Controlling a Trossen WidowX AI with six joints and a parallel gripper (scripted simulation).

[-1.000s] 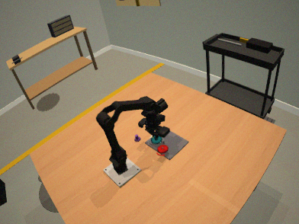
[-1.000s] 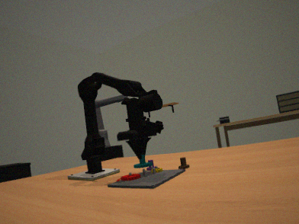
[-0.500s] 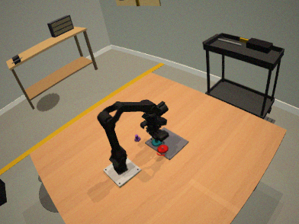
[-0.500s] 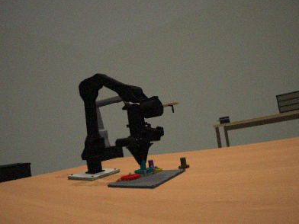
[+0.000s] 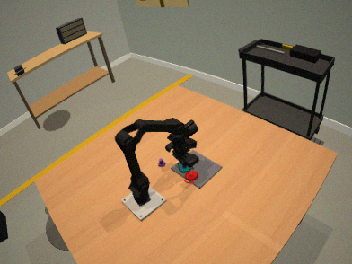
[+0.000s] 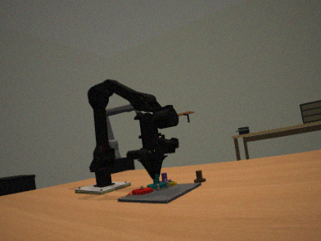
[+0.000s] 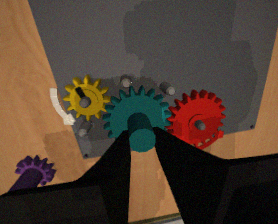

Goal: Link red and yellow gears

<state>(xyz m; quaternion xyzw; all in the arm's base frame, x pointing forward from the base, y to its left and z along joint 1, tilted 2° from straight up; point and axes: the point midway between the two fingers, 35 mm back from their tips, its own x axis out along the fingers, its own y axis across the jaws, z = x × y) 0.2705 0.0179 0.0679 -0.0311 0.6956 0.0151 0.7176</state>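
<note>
The teal gear is 10 mm below my gripper tip. The rest, counted from my gripper tip: yellow gear: 20 mm ahead, 40 mm to the left, 20 mm below; then red gear: 10 mm behind, 60 mm to the right, 20 mm below; then white arrow: 10 mm ahead, 70 mm to the left, 30 mm below.
</note>
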